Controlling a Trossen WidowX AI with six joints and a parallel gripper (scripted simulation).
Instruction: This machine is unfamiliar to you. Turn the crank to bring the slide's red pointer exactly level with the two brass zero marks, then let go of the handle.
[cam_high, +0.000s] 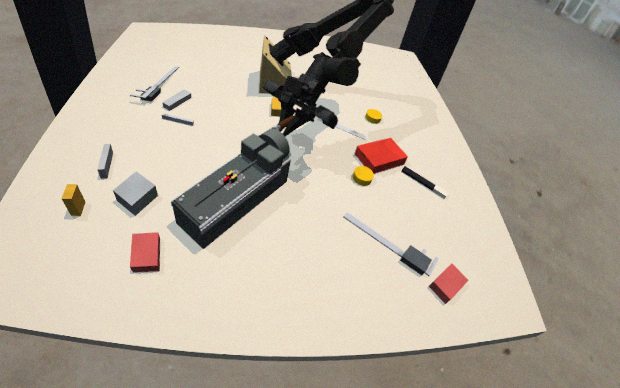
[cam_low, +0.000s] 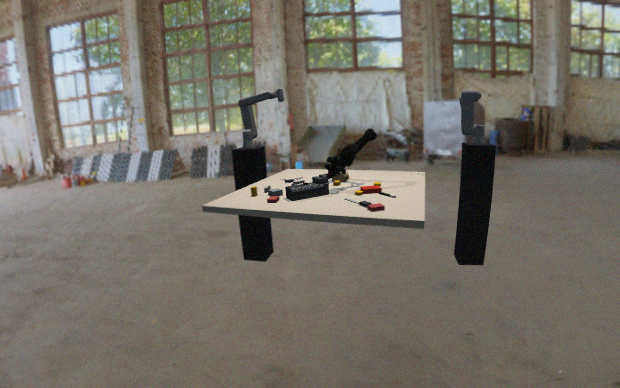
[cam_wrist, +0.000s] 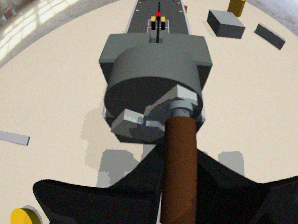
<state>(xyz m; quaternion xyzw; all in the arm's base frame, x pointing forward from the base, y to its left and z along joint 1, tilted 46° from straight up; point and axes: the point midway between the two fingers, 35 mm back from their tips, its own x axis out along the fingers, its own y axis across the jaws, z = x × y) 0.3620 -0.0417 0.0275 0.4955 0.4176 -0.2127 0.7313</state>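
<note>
Right now the crank is 20 mm above my gripper tip. Round my gripper tip: brown handle (10 mm behind, 10 mm to the left, 30 mm above); grey bar (140 mm behind, 210 mm to the left, 90 mm below); red pointer (130 mm ahead, 120 mm to the right, 10 mm below).
</note>
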